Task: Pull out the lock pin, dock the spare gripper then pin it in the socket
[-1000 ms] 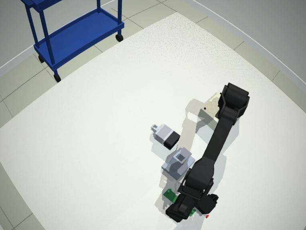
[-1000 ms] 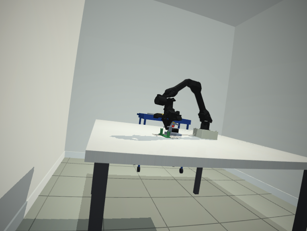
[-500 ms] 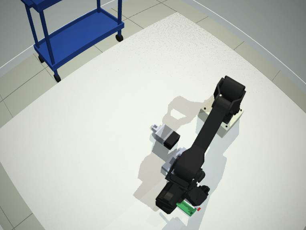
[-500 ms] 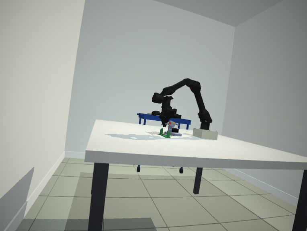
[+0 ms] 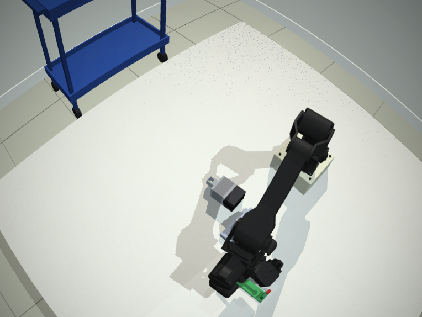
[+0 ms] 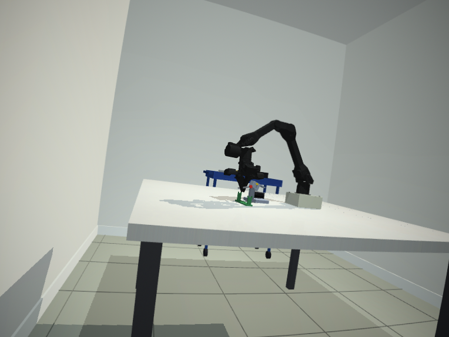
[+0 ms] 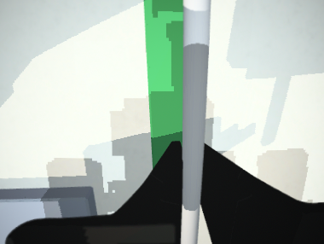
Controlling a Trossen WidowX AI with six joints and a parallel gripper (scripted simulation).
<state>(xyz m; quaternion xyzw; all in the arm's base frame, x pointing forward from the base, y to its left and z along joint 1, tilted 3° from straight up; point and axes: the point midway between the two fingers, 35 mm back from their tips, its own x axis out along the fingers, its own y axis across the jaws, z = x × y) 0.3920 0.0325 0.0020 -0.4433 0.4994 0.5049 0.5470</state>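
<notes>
The green holder lies 2 cm to the left of my gripper tip and 3 cm below it. From my gripper tip the other things lie so: spare gripper 19 cm behind, 19 cm to the right, 3 cm below; grey mount 12 cm behind, 8 cm to the right.
</notes>
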